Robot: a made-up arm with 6 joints. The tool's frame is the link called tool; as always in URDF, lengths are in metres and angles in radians.
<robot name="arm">
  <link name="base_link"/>
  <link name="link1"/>
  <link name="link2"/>
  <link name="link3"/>
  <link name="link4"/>
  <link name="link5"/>
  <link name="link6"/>
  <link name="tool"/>
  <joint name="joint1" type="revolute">
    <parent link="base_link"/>
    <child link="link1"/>
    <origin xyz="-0.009 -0.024 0.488" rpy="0 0 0"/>
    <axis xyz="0 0 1"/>
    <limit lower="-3.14" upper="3.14" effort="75" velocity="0.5"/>
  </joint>
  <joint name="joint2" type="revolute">
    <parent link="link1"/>
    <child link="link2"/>
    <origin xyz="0.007 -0.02 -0.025" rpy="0 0 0"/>
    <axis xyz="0 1 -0.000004"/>
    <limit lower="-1.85" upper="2" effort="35" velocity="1.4"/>
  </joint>
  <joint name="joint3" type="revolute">
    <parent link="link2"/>
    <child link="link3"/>
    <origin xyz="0.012 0.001 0.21" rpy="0 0 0"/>
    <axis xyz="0 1 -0.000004"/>
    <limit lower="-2.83" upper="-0.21" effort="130" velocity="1.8"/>
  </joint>
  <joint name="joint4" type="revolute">
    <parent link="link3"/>
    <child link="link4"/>
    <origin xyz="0.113 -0.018 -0.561" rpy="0 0 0"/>
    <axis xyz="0 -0.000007 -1"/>
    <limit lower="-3.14" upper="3.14" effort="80" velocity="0.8"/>
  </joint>
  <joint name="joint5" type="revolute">
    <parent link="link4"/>
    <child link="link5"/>
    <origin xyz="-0.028 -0.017 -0.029" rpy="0 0 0"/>
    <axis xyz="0 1 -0.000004"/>
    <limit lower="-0.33" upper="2.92" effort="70" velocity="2.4"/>
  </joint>
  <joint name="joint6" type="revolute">
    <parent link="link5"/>
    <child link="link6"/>
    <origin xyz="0.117 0.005 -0.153" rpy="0 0 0"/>
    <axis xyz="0 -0.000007 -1"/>
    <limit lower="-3.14" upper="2.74" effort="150" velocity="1"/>
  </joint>
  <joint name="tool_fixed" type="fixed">
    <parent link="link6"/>
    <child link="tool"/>
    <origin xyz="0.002 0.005 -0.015" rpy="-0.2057 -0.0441 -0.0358"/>
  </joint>
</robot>
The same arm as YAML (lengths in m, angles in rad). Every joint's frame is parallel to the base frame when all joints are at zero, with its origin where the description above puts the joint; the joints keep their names.
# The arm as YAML. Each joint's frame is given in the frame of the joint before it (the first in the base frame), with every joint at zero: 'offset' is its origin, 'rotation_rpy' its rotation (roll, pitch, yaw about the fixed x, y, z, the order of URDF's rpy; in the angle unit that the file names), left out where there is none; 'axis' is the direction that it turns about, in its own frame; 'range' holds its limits. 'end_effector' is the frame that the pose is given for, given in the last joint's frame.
length_unit: m
angle_unit: rad
chain:
  - id: joint1
    offset: [-0.009, -0.024, 0.488]
    axis: [0.0, 0.0, 1.0]
    range: [-3.14, 3.14]
  - id: joint2
    offset: [0.007, -0.02, -0.025]
    axis: [0.0, 1.0, 0.0]
    range: [-1.85, 2.0]
  - id: joint3
    offset: [0.012, 0.001, 0.21]
    axis: [0.0, 1.0, 0.0]
    range: [-2.83, -0.21]
  - id: joint4
    offset: [0.113, -0.018, -0.561]
    axis: [0.0, 0.0, -1.0]
    range: [-3.14, 3.14]
  - id: joint5
    offset: [-0.028, -0.017, -0.029]
    axis: [0.0, 1.0, 0.0]
    range: [-0.33, 2.92]
  - id: joint6
    offset: [0.117, 0.005, -0.153]
    axis: [0.0, 0.0, -1.0]
    range: [-3.14, 2.74]
end_effector:
  offset: [0.002, 0.005, -0.015]
  rotation_rpy: [-0.2057, -0.0441, -0.0358]

